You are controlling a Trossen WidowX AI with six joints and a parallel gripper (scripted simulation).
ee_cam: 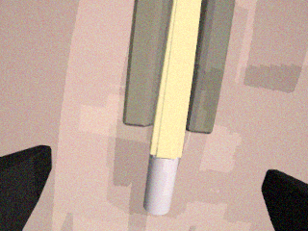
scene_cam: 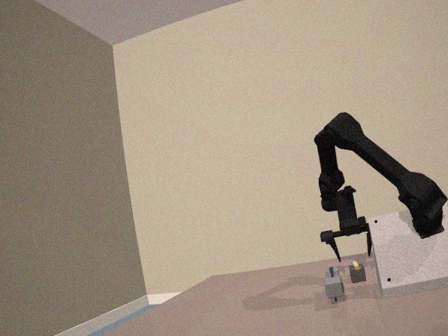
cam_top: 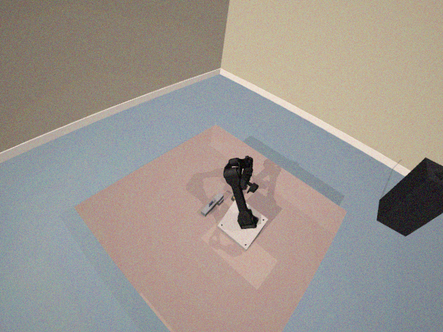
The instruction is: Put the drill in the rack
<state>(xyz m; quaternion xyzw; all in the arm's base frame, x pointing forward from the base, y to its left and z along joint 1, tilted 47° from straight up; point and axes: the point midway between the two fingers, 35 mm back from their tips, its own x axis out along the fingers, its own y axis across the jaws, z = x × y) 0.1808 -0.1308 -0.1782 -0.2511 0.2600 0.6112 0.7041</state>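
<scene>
My gripper tip is now 4 cm to the right of the drill and 1 cm above it. Also, from my gripper tip: rack: 5 cm to the left, 4 cm below; blue key: 9 cm ahead, 23 cm to the left; grey holder block: 9 cm ahead, 21 cm to the left, 2 cm below.
</scene>
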